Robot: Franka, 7 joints.
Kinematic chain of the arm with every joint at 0, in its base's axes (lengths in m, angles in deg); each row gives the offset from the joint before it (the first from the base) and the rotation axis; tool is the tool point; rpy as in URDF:
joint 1: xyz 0 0 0.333 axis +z
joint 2: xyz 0 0 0 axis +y
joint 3: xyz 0 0 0.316 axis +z
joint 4: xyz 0.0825 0 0 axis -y
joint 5: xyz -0.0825 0 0.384 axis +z
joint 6: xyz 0 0 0 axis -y
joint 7: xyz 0.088 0 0 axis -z
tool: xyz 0 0 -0.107 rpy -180 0 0
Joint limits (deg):
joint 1: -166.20..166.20
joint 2: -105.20..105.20
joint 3: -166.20..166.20
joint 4: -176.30..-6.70
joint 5: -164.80..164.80
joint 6: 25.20..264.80
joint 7: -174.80..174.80
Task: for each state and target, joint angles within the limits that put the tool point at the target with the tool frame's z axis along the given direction. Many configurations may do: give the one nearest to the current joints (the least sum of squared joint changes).
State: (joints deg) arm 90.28 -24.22 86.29 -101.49 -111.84 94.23 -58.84
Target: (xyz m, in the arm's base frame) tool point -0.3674 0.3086 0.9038 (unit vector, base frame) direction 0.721 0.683 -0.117
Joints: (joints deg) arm 103.47 14.42 70.83 -57.63 -114.87 57.36 -58.84
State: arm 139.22 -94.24 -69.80 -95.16 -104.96 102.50 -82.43
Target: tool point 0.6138 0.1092 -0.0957 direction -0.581 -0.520 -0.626
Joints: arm 166.05 -105.20 -114.97 -47.81 -89.80 67.53 -82.43
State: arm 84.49 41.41 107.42 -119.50 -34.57 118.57 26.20
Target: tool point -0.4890 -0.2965 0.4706 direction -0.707 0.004 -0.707
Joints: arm 95.46 3.48 114.42 -122.05 -54.67 151.07 26.20
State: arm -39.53 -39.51 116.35 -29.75 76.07 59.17 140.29
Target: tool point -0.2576 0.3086 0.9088 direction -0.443 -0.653 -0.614
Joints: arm -43.23 -16.83 131.14 -32.97 102.21 34.73 140.29
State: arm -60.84 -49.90 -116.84 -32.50 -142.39 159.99 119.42
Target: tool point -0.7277 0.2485 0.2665 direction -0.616 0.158 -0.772
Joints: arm -63.47 -77.33 -108.65 -76.37 -95.26 139.52 119.42
